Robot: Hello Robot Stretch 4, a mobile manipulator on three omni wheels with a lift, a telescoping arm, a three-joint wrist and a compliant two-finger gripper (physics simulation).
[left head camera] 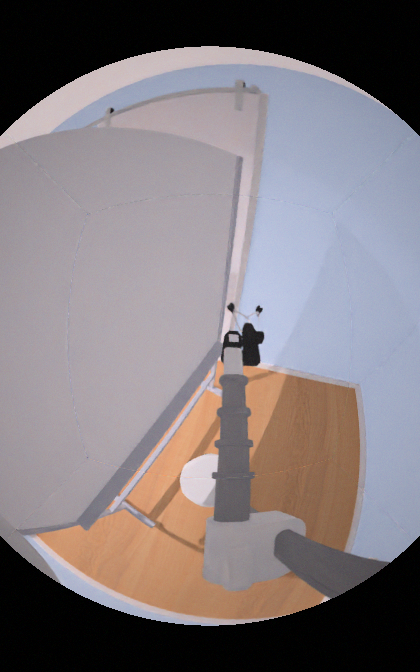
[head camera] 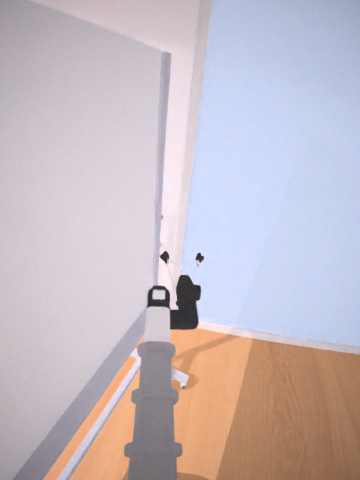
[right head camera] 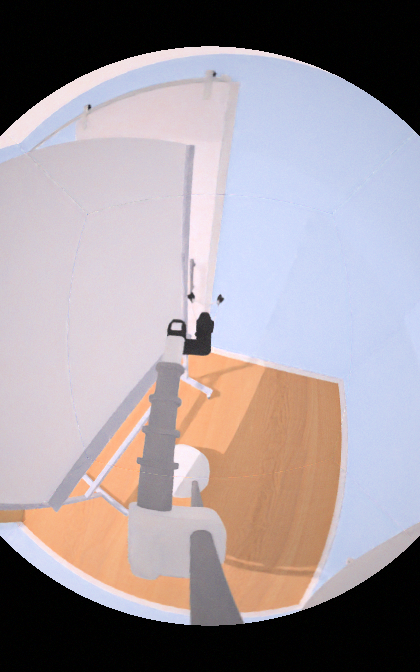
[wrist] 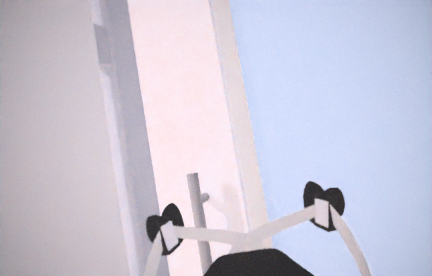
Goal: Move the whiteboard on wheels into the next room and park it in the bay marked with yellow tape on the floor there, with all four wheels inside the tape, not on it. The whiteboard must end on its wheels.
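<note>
The grey whiteboard stands upright on its wheeled frame, filling the left of each view. Its lower bar and feet show below the panel. My gripper is open, with nothing between its fingertips. It is at the end of the extended arm, just right of the board's right edge; in the wrist view the left fingertip appears close to that edge, and whether it touches is unclear. The yellow tape bay does not show.
A pale sliding door hangs from a rail behind the board; its bar handle shows beside the board's edge. A blue wall stands to the right. A white round shape is low beside the arm.
</note>
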